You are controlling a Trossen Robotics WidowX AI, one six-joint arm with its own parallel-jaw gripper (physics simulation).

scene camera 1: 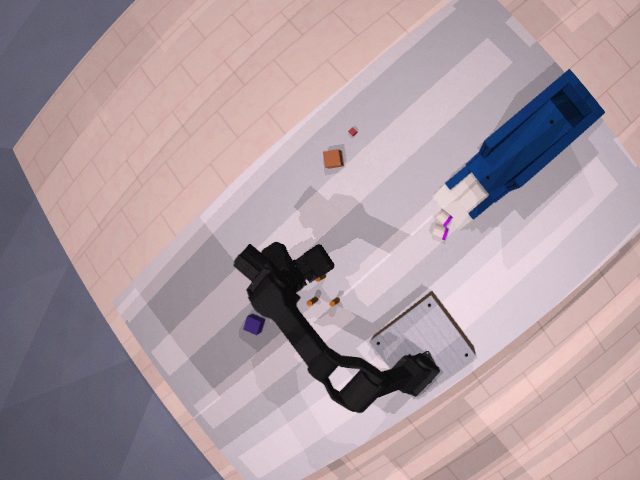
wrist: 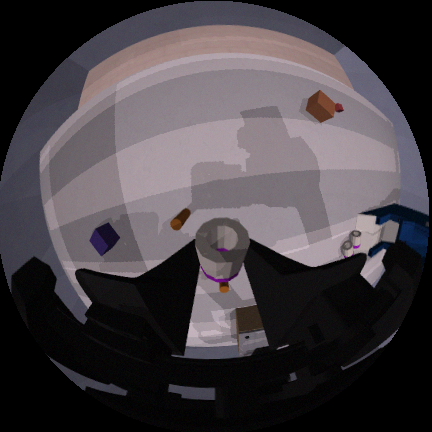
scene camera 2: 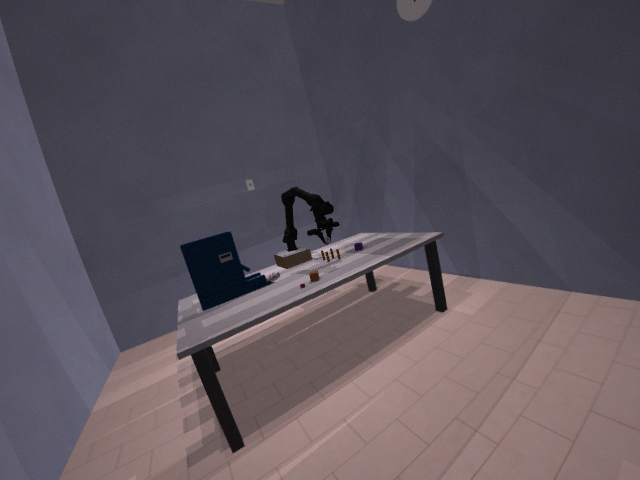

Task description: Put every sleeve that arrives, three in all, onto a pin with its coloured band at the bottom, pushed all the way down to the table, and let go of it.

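My gripper (scene camera 1: 307,280) (scene camera 2: 327,239) (wrist: 220,243) is shut on a grey sleeve (wrist: 222,262), held above the table among the pins. The sleeve's open end faces the wrist camera and its purple band is at the far, lower end. Orange-brown pins stand on the table: in scene camera 1, one pin (scene camera 1: 312,301), another pin (scene camera 1: 334,301) and a partly hidden pin (scene camera 1: 321,277). In the wrist view one pin (wrist: 180,220) is left of the sleeve; another pin (wrist: 224,287) shows just below it. Two more sleeves (scene camera 1: 442,218) (scene camera 1: 439,231) (wrist: 355,238) (wrist: 348,248) stand close together, bands down.
A blue dispenser (scene camera 1: 527,149) (scene camera 2: 211,271) with a white ramp (scene camera 1: 460,198) is beside the two sleeves. The arm stands on a box (scene camera 1: 429,335) (scene camera 2: 293,257). A purple cube (scene camera 1: 253,324) (scene camera 2: 358,246) (wrist: 104,239), orange block (scene camera 1: 332,158) (wrist: 320,106) and small red cube (scene camera 1: 352,131) (wrist: 339,107) lie around.
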